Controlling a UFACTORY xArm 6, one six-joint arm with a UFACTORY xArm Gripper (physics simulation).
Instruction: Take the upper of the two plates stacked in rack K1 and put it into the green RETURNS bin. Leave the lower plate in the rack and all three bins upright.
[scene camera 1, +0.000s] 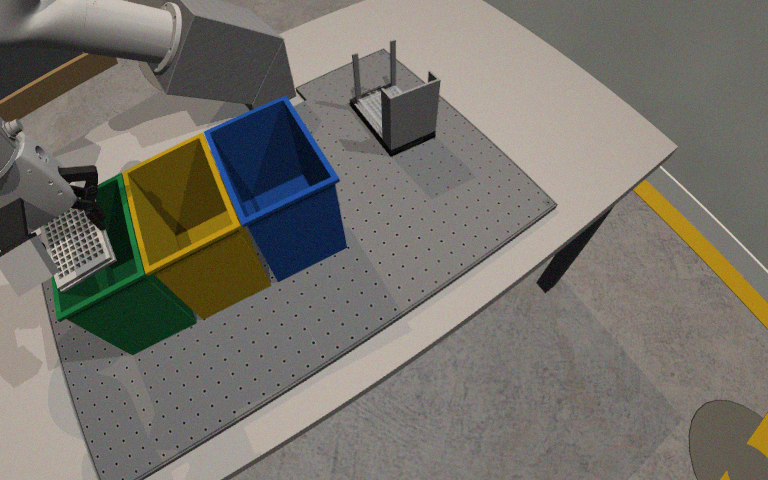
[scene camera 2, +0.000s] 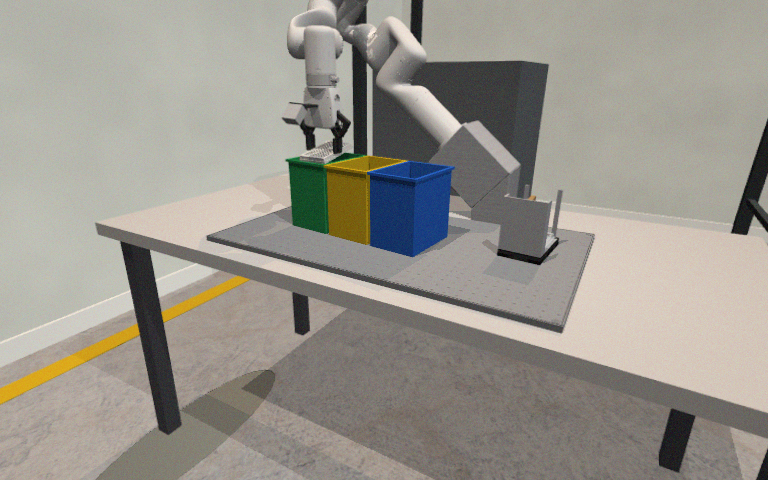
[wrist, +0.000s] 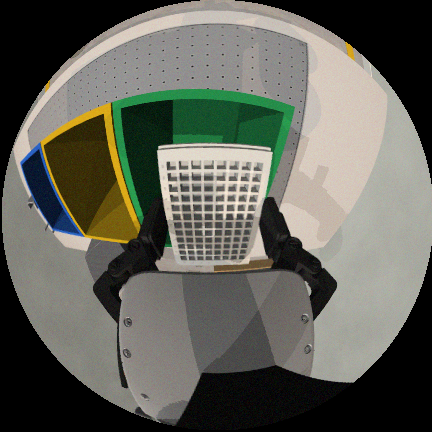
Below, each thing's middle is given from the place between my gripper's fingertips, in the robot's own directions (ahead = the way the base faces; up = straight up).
Scene:
The green bin (scene camera 1: 120, 304) is 10 cm below my hand and 1 cm to the left of it. From my hand the other things lie so: yellow bin (scene camera 1: 189, 235): 15 cm to the left, 10 cm below, 2 cm ahead; blue bin (scene camera 1: 282, 187): 28 cm to the left, 10 cm below, 4 cm ahead.

